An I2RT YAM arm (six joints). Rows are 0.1 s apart.
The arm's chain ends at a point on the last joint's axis. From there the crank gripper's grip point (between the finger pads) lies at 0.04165 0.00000 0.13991 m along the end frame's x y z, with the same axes.
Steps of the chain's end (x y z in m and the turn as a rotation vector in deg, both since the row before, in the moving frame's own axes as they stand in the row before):
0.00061 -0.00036 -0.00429 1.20 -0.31 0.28
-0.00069 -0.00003 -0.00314 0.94 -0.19 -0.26
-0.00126 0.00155 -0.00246 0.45 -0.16 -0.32
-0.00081 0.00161 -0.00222 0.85 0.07 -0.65
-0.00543 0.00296 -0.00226 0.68 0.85 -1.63
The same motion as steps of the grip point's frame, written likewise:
-0.00014 -0.00309 -0.00410 1.20 -0.31 0.28
-0.00116 -0.00251 -0.00302 0.94 -0.19 -0.26
-0.00165 0.00022 -0.00235 0.45 -0.16 -0.32
-0.00065 -0.00094 -0.00229 0.85 0.07 -0.65
-0.00340 0.00009 -0.00291 0.68 0.85 -1.63

